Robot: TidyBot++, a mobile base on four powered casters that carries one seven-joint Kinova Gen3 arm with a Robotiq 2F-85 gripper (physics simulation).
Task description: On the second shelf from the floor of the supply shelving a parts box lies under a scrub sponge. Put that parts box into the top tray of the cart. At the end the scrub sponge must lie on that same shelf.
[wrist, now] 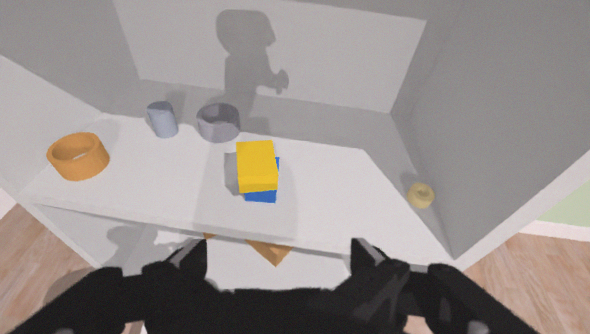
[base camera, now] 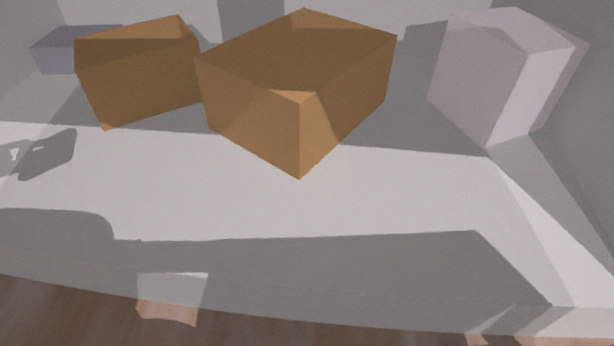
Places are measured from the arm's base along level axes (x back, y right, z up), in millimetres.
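Pixels of known places: gripper, between the fingertips: (wrist: pixel 279 254).
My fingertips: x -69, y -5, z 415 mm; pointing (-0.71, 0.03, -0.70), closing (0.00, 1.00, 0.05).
Observation:
Behind a point stands the place of what it marks.
The yellow scrub sponge (wrist: pixel 256 165) {x -323, y -42, z 222 mm} lies on top of the blue parts box (wrist: pixel 260 196) {x -304, y -34, z 155 mm} on the second shelf (wrist: pixel 330 200) {x -313, y 107, z 137 mm}, in the middle of the wrist view. The sponge covers most of the box; the box's front side and a bit of its right edge show. My gripper (wrist: pixel 279 254) {x -69, y -5, z 415 mm} is open and empty, in front of and above the shelf's front edge, apart from the sponge and the box. The cart does not show in either view.
On the same shelf stand an orange ring (wrist: pixel 79 162) {x -350, y -388, z 182 mm}, a blue-grey cylinder (wrist: pixel 163 120) {x -483, y -265, z 189 mm}, a grey bowl (wrist: pixel 218 126) {x -476, y -140, z 185 mm} and a small yellow ring (wrist: pixel 420 195) {x -313, y 292, z 162 mm}. On the bottom shelf stand two brown boxes (base camera: pixel 140 80) {x -483, y -190, z -264 mm} (base camera: pixel 250 85) {x -396, y -39, z -225 mm} and a pale block (base camera: pixel 480 80) {x -443, y 229, z -245 mm}. Side walls bound the shelves.

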